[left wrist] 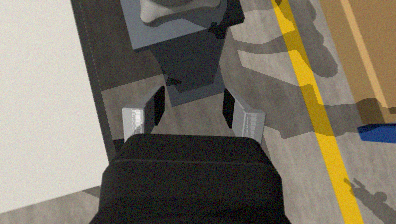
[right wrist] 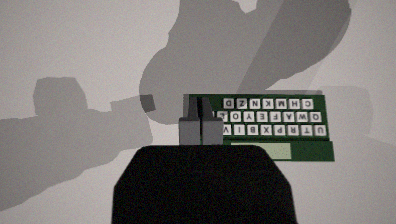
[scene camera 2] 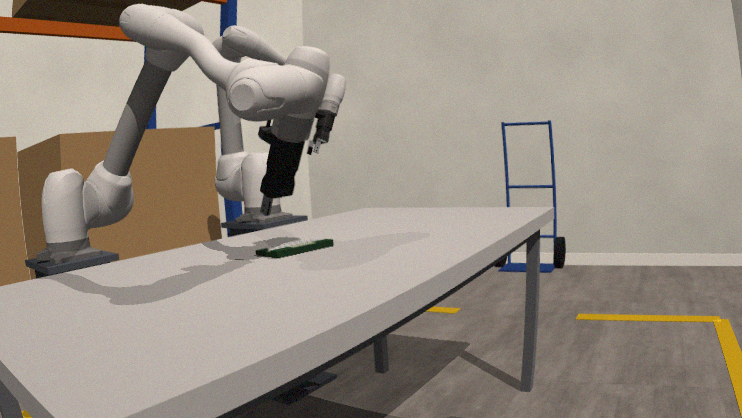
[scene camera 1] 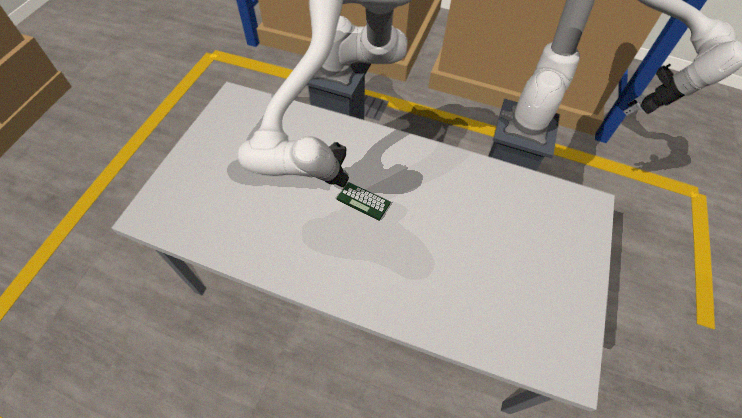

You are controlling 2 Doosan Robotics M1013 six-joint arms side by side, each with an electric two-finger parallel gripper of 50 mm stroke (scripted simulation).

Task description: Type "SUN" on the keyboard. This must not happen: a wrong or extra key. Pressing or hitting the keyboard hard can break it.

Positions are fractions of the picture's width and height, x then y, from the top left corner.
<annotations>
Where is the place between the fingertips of my left gripper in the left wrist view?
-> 0.49, 0.44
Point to an arm pedestal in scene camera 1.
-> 0.67, 0.36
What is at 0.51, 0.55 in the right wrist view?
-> My right gripper.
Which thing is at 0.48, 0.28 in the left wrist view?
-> An arm pedestal.
</annotations>
